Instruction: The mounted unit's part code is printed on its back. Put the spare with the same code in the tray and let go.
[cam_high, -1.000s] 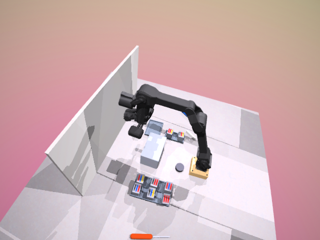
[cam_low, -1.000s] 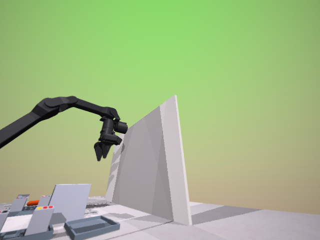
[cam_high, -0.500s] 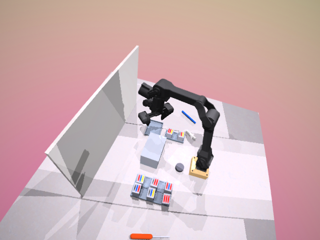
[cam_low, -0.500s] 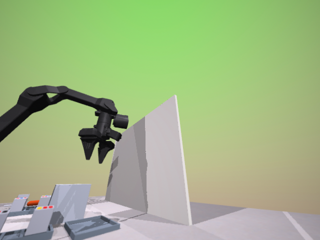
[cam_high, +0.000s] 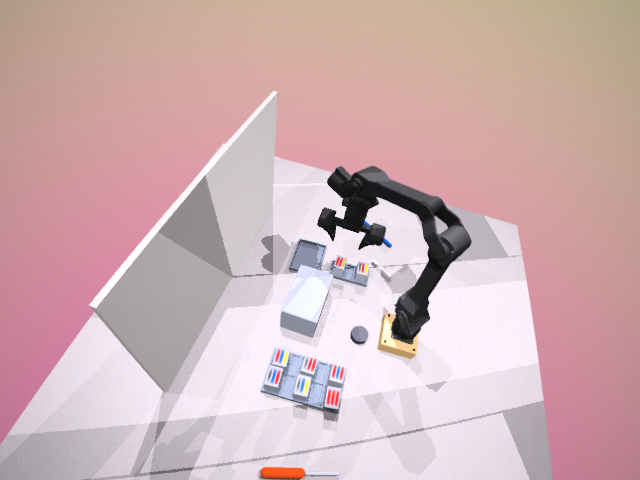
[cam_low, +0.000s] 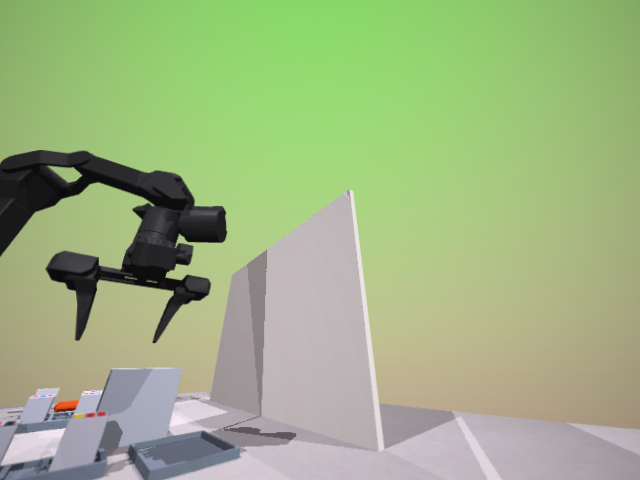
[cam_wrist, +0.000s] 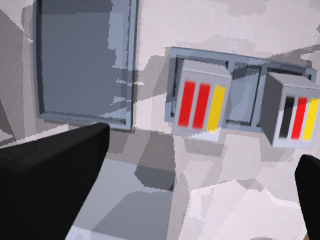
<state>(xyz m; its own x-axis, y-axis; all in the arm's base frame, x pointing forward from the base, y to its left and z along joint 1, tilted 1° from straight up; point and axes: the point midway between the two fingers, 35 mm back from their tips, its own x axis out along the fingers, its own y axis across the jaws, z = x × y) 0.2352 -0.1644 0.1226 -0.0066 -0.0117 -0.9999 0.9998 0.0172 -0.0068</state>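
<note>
Now: the grey spare block 9 cm below my gripper tip and 1 cm to the left of it. The rest, counted from my gripper tip: mounted unit: 19 cm to the left, 8 cm below, 5 cm ahead; then two-slot holder: 13 cm below, 4 cm behind; then tray: 13 cm below, 11 cm ahead, 1 cm to the right.
</note>
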